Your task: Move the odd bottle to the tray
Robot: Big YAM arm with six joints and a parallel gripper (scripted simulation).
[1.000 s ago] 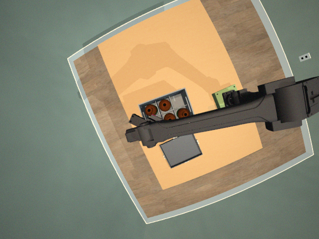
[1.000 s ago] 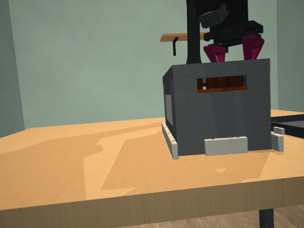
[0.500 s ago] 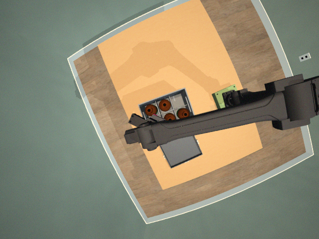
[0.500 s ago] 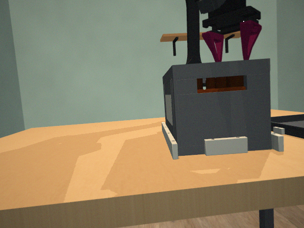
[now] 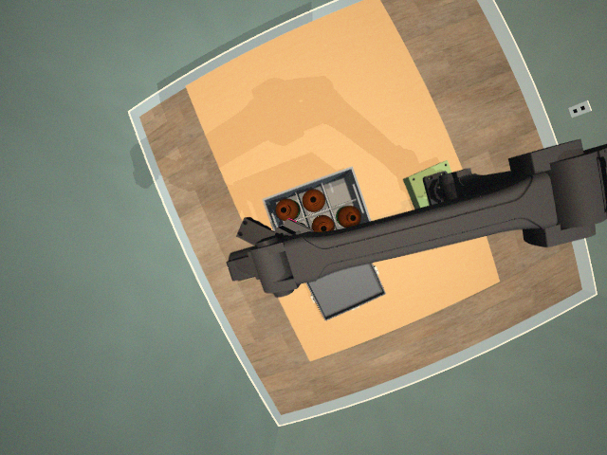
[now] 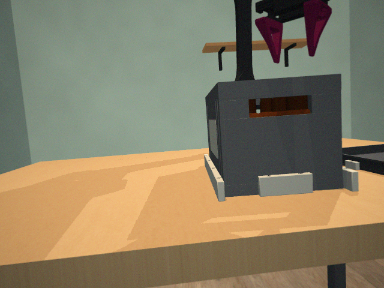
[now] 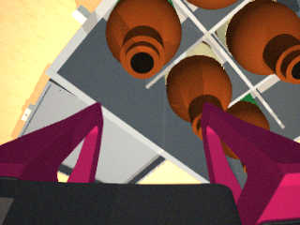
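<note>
Now: the dark grey crate 14 cm below my hand, 8 cm behind it and 5 cm to the right of it. The rest, counted from my hand: grey tray 24 cm to the left, 21 cm below, 9 cm behind.
</note>
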